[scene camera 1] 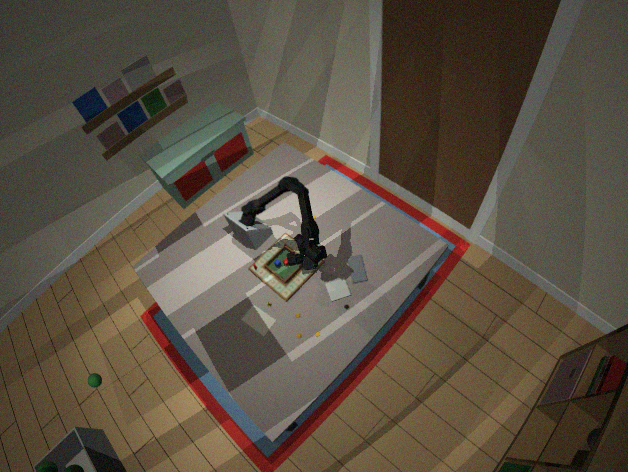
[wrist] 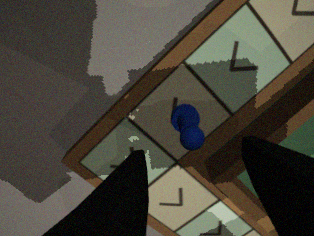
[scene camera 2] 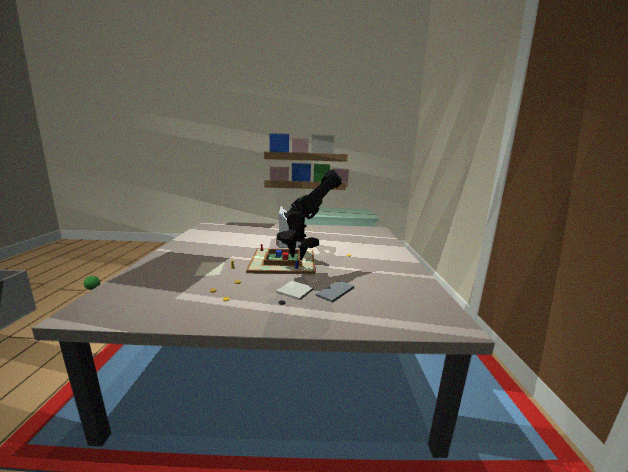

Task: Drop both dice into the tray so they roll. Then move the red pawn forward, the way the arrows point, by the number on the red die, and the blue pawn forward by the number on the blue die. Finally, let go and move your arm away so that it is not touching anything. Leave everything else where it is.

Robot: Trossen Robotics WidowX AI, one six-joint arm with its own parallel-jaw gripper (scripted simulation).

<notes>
I see my gripper (wrist: 193, 153) and a blue pawn (wrist: 184, 117).
Scene camera 1 misses the blue pawn, which is hidden by my gripper.
</notes>
